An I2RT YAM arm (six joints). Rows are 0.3 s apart.
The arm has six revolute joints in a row. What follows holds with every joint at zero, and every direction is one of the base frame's.
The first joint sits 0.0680 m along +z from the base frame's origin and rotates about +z.
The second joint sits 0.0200 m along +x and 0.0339 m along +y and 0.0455 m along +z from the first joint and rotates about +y.
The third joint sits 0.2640 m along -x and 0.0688 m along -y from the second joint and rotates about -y.
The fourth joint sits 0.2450 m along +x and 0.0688 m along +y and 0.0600 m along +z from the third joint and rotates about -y.
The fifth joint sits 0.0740 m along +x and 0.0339 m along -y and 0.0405 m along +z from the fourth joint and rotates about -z.
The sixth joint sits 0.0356 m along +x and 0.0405 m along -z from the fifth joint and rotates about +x.
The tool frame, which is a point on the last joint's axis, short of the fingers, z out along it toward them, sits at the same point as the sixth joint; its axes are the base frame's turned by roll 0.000, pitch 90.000 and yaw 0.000 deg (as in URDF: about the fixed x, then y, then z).
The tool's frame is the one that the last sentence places.
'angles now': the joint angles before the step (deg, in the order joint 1, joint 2, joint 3, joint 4, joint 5, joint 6). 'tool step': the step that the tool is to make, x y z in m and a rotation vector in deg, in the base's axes. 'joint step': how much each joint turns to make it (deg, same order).
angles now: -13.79 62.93 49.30 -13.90 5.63 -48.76
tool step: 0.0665 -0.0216 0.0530 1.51 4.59 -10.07
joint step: 0.01 18.06 26.35 -14.07 8.51 5.50
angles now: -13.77 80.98 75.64 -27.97 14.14 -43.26
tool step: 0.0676 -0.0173 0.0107 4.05 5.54 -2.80
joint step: -0.05 17.95 22.95 -12.32 0.63 3.86
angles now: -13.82 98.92 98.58 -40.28 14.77 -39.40
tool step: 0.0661 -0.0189 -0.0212 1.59 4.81 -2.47
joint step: -0.22 18.18 21.01 -8.39 1.37 1.90
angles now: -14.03 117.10 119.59 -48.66 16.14 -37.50
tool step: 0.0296 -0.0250 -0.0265 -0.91 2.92 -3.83
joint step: -1.81 10.28 10.71 -3.14 2.57 0.41
